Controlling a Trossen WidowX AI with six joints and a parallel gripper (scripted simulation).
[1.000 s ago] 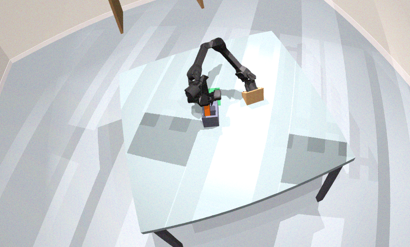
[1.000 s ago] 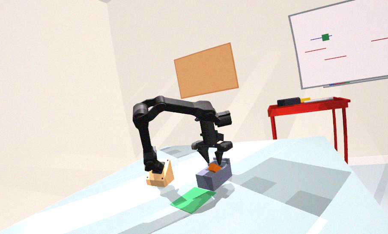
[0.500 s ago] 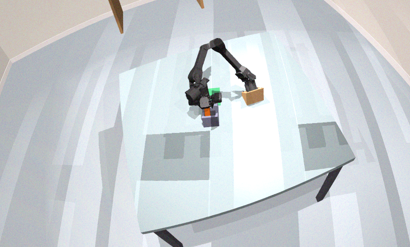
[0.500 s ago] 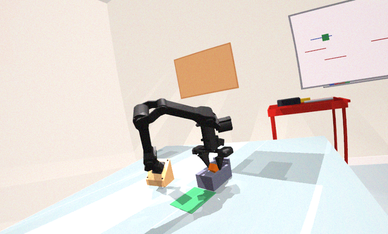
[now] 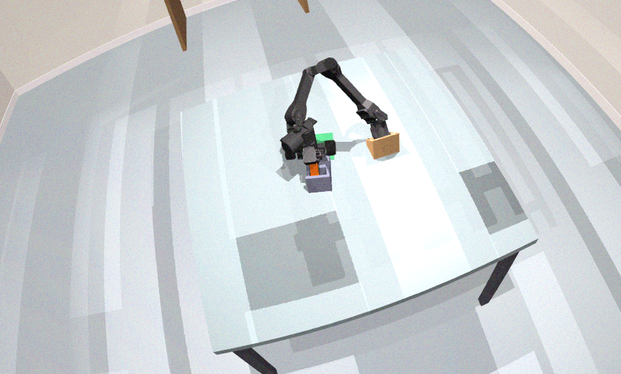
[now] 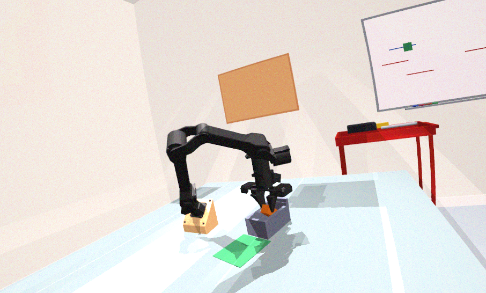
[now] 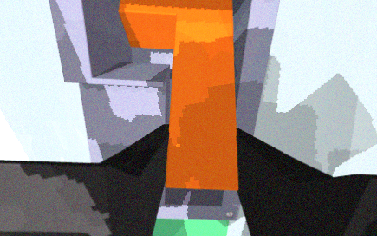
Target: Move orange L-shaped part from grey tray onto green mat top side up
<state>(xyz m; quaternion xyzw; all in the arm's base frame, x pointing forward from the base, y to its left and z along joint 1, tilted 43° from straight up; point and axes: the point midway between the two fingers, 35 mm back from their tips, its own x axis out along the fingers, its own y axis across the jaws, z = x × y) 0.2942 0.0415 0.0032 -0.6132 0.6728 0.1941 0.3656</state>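
Now: gripper tip 10 mm past the orange L-shaped part, 40 mm to the right of it and 30 mm above it. From my gripper tip the other things lie so: green mat (50 mm behind, 140 mm to the right, 80 mm below).
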